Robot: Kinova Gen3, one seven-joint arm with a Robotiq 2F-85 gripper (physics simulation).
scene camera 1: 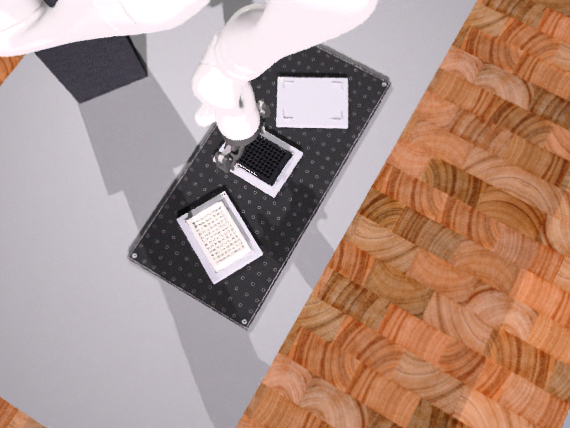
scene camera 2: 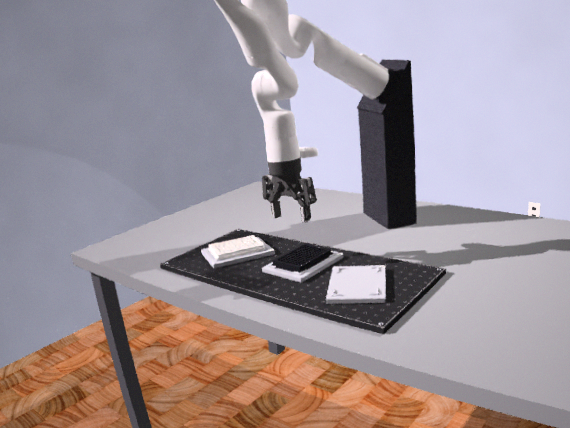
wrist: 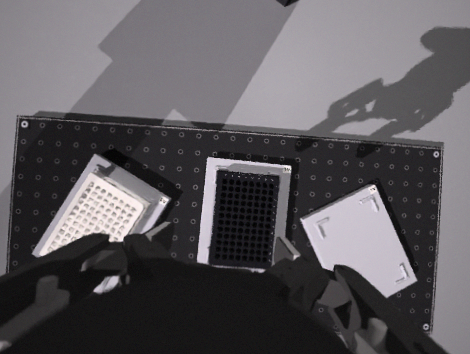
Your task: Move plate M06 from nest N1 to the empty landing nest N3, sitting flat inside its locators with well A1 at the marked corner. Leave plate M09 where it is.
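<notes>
A black well plate (scene camera 1: pixel 265 159) (scene camera 2: pixel 303 257) (wrist: pixel 246 220) lies in the middle white nest (scene camera 1: pixel 274 191) (scene camera 2: pixel 301 276) (wrist: pixel 204 235). A cream well plate (scene camera 1: pixel 218 236) (scene camera 2: pixel 237 246) (wrist: pixel 102 212) lies in an end nest (scene camera 1: pixel 252 254) (scene camera 2: pixel 216 262) (wrist: pixel 62 214). No plate or nest names can be read. The empty nest (scene camera 1: pixel 312 102) (scene camera 2: pixel 356 285) (wrist: pixel 362 235), at the other end, shows raised corner locators. A small corner mark shows on each nest in the wrist view. My gripper (scene camera 1: pixel 244 134) (scene camera 2: pixel 291 217) (wrist: pixel 224 241) is open and empty, well above the board; its body hides the plates' near parts in the wrist view.
The nests stand on a black perforated board (scene camera 1: pixel 165 240) (scene camera 2: pixel 200 277) (wrist: pixel 310 150) on the grey table (scene camera 1: pixel 75 300) (scene camera 2: pixel 475 320) (wrist: pixel 200 30). The arm's dark pedestal (scene camera 1: pixel 95 70) (scene camera 2: pixel 387 160) stands behind the board. Arm shadows fall across the table.
</notes>
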